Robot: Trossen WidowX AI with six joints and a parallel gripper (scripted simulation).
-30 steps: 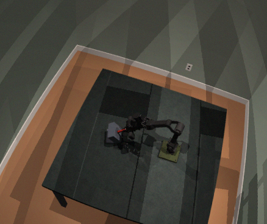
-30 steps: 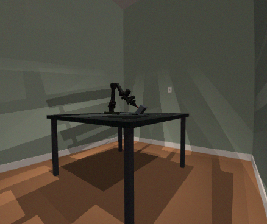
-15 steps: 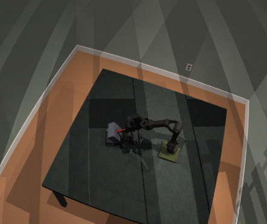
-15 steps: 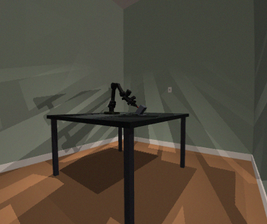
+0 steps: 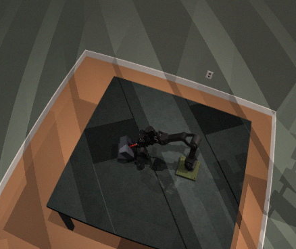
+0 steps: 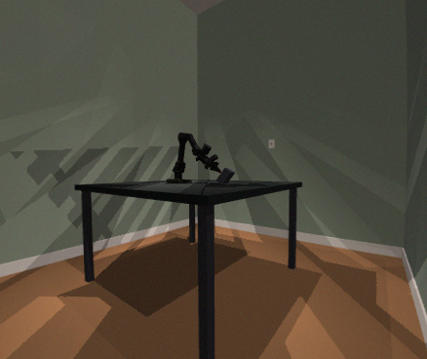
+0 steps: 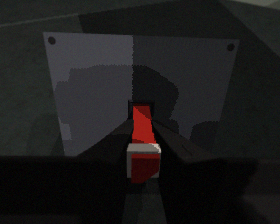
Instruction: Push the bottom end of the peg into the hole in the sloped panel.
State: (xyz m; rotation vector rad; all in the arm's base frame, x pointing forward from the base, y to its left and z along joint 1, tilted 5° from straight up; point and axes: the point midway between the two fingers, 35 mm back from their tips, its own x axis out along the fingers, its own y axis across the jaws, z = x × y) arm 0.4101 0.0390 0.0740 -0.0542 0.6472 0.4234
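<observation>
Now: gripper tip 4 cm short of the grey sloped panel, 2 cm to the right of it and 3 cm above it. The rest, counted from my gripper tip: red peg (1 cm behind, 1 cm above).
</observation>
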